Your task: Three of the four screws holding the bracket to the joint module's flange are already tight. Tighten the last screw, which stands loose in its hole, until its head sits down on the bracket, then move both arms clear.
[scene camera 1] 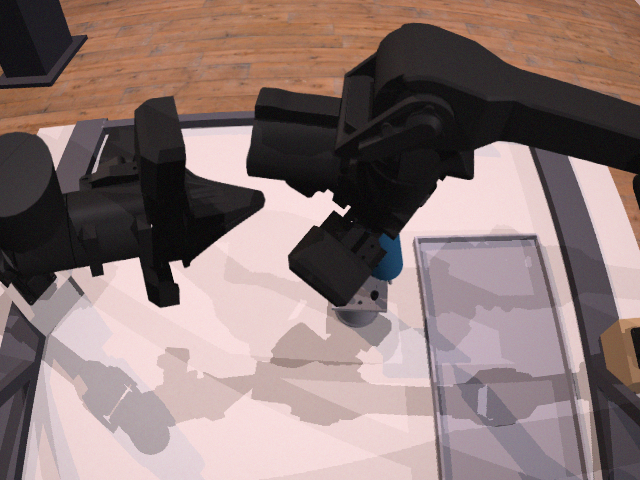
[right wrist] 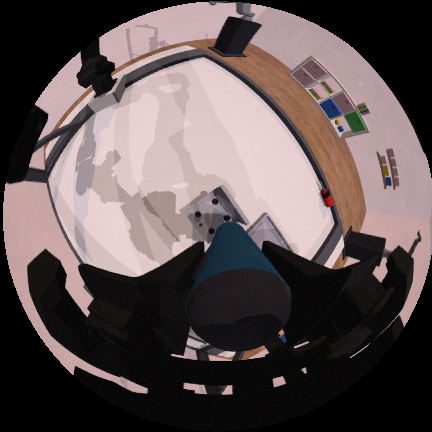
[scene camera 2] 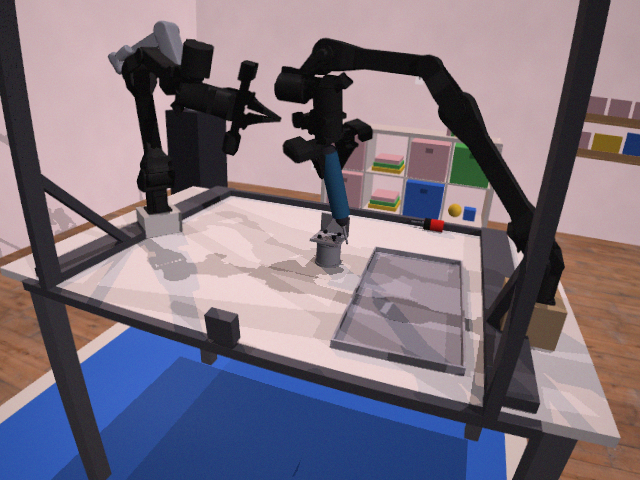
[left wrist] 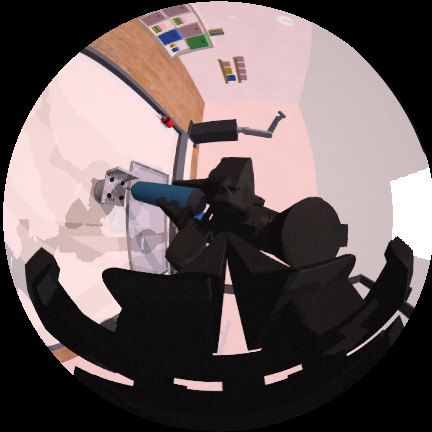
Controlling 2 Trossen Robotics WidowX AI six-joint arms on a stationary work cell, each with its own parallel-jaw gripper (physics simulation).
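Frame: origin at the left arm's base, x ahead, y left, z up, level; millimetres.
Seen in the pictures: left gripper, between the fingertips: (scene camera 1: 263,199) (scene camera 2: 281,119) (left wrist: 225,237); right gripper, between the fingertips: (right wrist: 233,246) (scene camera 2: 330,175) (left wrist: 164,191); left arm's base, origin of its link: (scene camera 1: 34,280) (right wrist: 105,87) (scene camera 2: 158,209).
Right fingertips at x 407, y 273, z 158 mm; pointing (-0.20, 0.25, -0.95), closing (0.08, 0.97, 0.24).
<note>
Pixels of each thing's top centre, then the offset from my right fingertips to it.
- grey joint module, centre of its top: (scene camera 1: 360,285) (scene camera 2: 329,237) (left wrist: 114,188) dx -7, dy +15, dz -152 mm
- blue-handled screwdriver, centre of its top: (right wrist: 316,313) (scene camera 1: 396,184) (left wrist: 209,190) (scene camera 2: 340,144) dx +14, dy +13, dz +69 mm
- shallow grey tray, centre of its top: (scene camera 1: 504,359) (scene camera 2: 409,292) (left wrist: 150,226) dx +219, dy +56, dz -199 mm
- black tool, centre of its top: (scene camera 2: 428,218) (right wrist: 328,192) (left wrist: 168,118) dx -41, dy +409, dz -181 mm
- dark block, centre of its top: (scene camera 2: 221,313) (left wrist: 117,332) dx +156, dy -322, dz -158 mm
The grey joint module (scene camera 1: 356,318) (scene camera 2: 328,256) (left wrist: 98,191) stands upright on the table with the bracket (scene camera 1: 381,303) (scene camera 2: 328,221) (right wrist: 212,216) on top. Several dark screw heads show on the bracket; which one is loose I cannot tell. My right gripper (scene camera 2: 330,152) (right wrist: 233,246) is shut on the blue-handled screwdriver (scene camera 1: 391,260) (scene camera 2: 336,186) (left wrist: 160,194), which slants down to the bracket's right side in scene camera 2. Whether its tip touches a screw is not clear. My left gripper (scene camera 1: 262,199) (scene camera 2: 279,118) (left wrist: 225,237) is shut and empty, high above the table, left of the right gripper.
A shallow grey tray (scene camera 1: 475,238) (scene camera 2: 398,357) lies right of the joint module. A red and black tool (scene camera 2: 436,225) (left wrist: 167,121) (right wrist: 327,197) is at the table's back edge. Dark frame posts (scene camera 2: 545,206) rise at the sides. A dark block (scene camera 2: 222,327) sits on the front rail.
</note>
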